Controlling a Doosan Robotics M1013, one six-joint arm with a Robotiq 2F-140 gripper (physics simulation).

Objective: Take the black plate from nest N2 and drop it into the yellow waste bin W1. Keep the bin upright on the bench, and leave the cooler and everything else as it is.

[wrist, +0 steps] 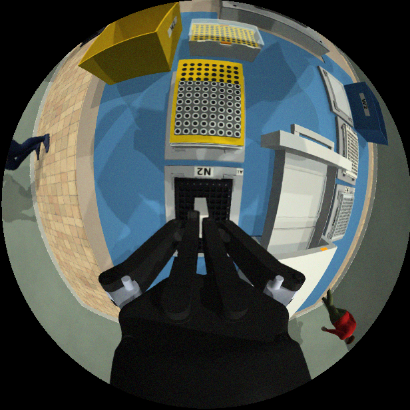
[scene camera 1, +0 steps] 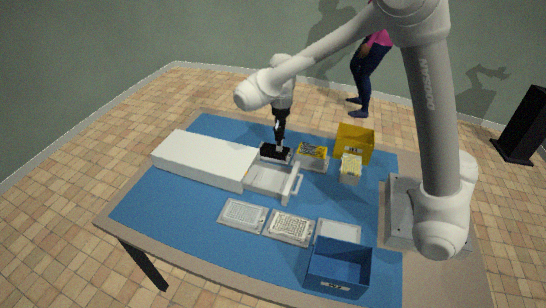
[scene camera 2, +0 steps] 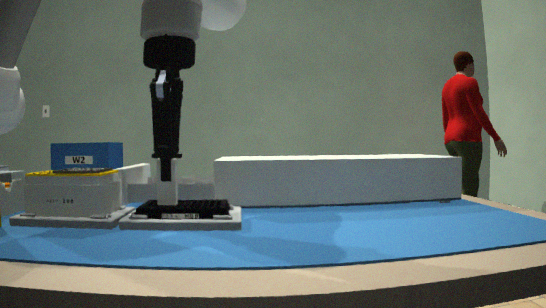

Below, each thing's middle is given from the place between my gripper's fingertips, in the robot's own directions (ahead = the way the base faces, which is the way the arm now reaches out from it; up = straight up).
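From the black plate (scene camera 2: 185, 209), my hand is 1 cm above it and 2 cm short of it. The nest N2 (scene camera 2: 125, 223) is 2 cm below my hand and 2 cm ahead of it, while the cooler drawer (scene camera 2: 137, 186) is 1 cm above my hand, 19 cm to the left of it and 4 cm ahead. And there's the yellow-topped tip rack (scene camera 2: 74, 192), which is 2 cm above my hand, 2 cm to the left of it and 15 cm behind it.
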